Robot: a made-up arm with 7 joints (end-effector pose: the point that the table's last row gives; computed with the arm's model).
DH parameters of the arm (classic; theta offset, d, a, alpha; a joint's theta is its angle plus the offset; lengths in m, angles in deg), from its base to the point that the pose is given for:
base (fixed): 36.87 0 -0.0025 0
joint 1: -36.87 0.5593 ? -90
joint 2: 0 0.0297 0.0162 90
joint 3: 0 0.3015 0.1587 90
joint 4: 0 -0.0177 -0.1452 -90
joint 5: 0 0.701 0.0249 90
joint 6: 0 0.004 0.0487 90
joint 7: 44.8 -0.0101 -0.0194 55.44
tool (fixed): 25.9 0.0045 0 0
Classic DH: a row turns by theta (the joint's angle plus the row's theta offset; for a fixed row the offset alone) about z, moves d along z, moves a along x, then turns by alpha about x.
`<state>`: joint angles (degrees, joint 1 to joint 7).
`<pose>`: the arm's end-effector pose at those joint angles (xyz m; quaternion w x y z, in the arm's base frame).
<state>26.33 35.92 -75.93 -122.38 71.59 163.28 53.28</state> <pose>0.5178 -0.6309 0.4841 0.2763 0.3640 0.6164 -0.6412</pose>
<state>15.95 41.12 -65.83 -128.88 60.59 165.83 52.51</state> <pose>0.4184 -0.6268 0.3234 0.1585 0.2533 0.6766 -0.6730</pose>
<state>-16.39 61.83 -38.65 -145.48 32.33 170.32 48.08</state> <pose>-0.0282 -0.4085 -0.0308 0.1634 0.0210 -0.8623 0.4788</pose>
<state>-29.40 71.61 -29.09 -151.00 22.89 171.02 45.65</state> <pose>-0.1800 -0.2110 -0.0793 0.2346 0.0697 -0.9234 0.2958</pose>
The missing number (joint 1, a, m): -0.026
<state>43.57 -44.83 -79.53 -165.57 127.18 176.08 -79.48</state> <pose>0.5025 -0.0996 0.4029 0.6249 0.0699 0.7381 -0.2445</pose>
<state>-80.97 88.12 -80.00 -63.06 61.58 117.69 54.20</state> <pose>-0.5803 -0.8657 0.4207 0.2986 -0.4445 -0.6357 0.5560</pose>
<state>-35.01 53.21 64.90 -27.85 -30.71 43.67 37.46</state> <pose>0.9657 -0.1709 1.0015 0.3455 -0.5028 0.7921 0.0212</pose>
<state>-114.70 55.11 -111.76 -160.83 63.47 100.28 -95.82</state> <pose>-0.2504 0.5556 0.4878 0.0519 -0.4951 -0.6458 0.5790</pose>
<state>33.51 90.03 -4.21 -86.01 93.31 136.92 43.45</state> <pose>0.4223 0.2364 -0.3314 0.1090 -0.0448 0.9877 -0.1031</pose>
